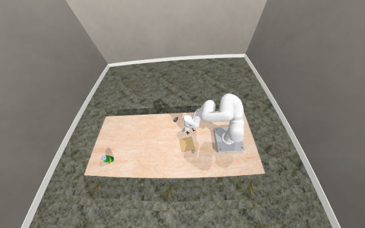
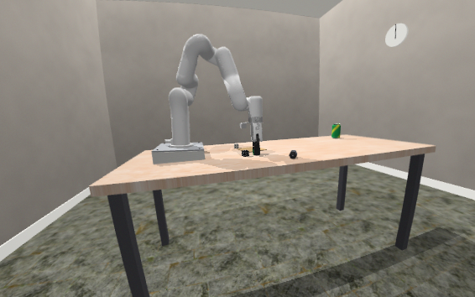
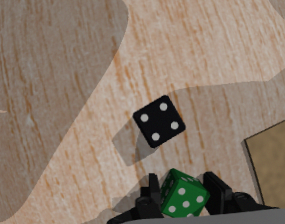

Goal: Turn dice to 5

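My hand is 10 mm above the green die. From my hand the other things lie so: dark tool 160 mm ahead, 130 mm to the right; tan mat 150 mm to the left, 20 mm below; black die 60 mm behind, 20 mm to the right, 10 mm below.
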